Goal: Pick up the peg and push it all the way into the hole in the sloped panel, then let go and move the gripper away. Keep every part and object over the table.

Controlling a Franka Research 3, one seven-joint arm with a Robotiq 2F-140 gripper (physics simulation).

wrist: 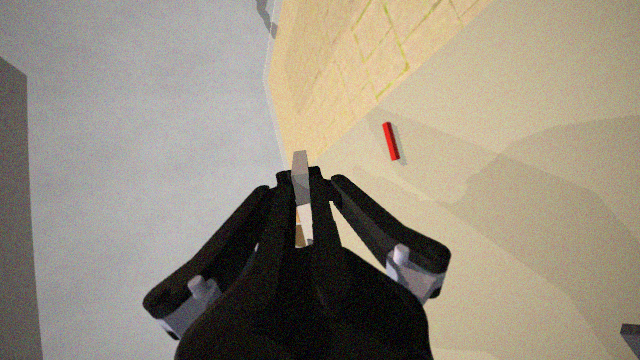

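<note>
A small red bar (391,141), which looks like the peg, lies on the beige surface to the right of and beyond the fingertips in the wrist view. My gripper (301,162) is shut, with its grey fingertip pads together and no peg between them. It is apart from the red bar. A sloped panel with a hole cannot be made out. Small white and brown-orange patches show through the gap between the finger links, too little to tell what they are.
A yellowish surface with green lines (345,65) runs from the fingertips to the top edge. A pale grey surface (150,125) fills the left, with a darker grey area (15,200) at the far left. A dark grey piece (631,330) shows at the lower right edge.
</note>
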